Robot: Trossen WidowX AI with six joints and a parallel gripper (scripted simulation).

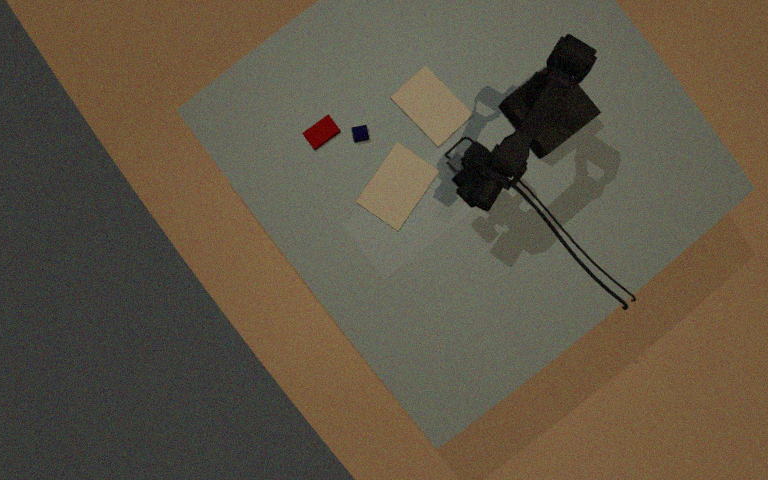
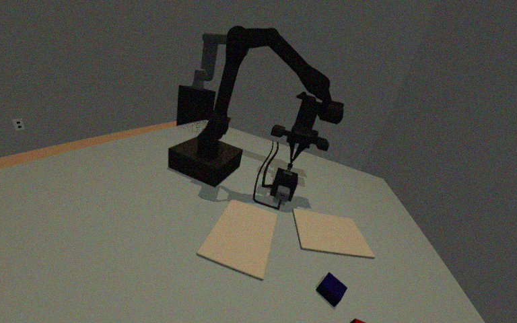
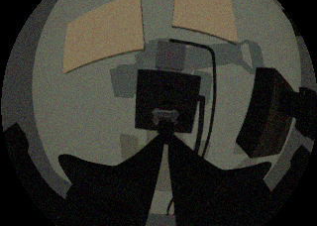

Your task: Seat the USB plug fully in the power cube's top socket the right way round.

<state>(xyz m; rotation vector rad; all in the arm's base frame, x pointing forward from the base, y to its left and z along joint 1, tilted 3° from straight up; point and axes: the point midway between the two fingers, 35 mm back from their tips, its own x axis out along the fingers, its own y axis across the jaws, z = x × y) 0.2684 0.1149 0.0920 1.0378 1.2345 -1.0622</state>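
The USB plug is 2 cm below my gripper tip. The rest, counted from my gripper tip: blue block (31 cm to the right, 20 cm ahead, 11 cm below); red block (37 cm to the right, 29 cm ahead, 12 cm below).
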